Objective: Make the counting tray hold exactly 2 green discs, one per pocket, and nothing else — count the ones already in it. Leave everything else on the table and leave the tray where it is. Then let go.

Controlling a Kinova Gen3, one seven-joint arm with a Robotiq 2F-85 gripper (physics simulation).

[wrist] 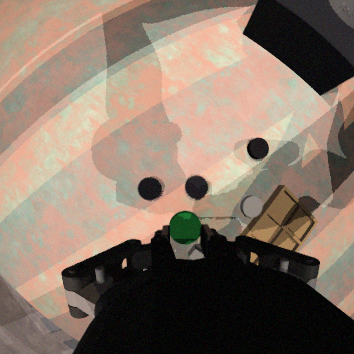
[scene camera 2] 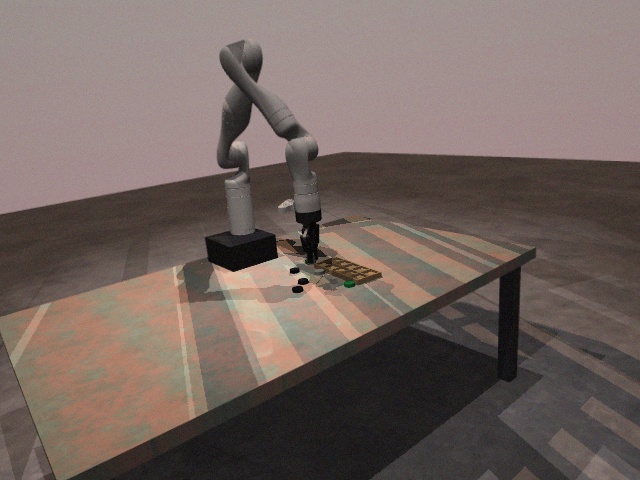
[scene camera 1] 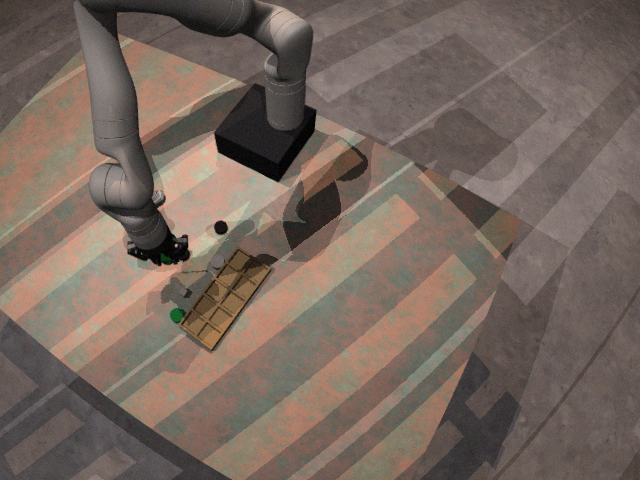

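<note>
My gripper (scene camera 1: 165, 257) (scene camera 2: 311, 261) (wrist: 184, 233) is shut on a green disc (wrist: 185, 225), which it holds above the table, to the left of the tray in the scene camera 1 view. A second green disc (scene camera 1: 176, 315) (scene camera 2: 349, 284) lies on the table beside the tray's near left corner. The brown counting tray (scene camera 1: 222, 316) (scene camera 2: 347, 268) (wrist: 280, 225) has two rows of pockets, and no disc shows in them in the scene camera 1 view. The wrist view shows part of the tray; the gripper hides the rest.
A grey disc (scene camera 1: 217, 261) (scene camera 2: 319, 271) (wrist: 251, 206) lies close against the tray's left long side. Three black discs (wrist: 150, 188) (wrist: 196, 187) (wrist: 258, 148) lie on the table between the gripper and the black robot base (scene camera 1: 258, 134) (scene camera 2: 240, 250).
</note>
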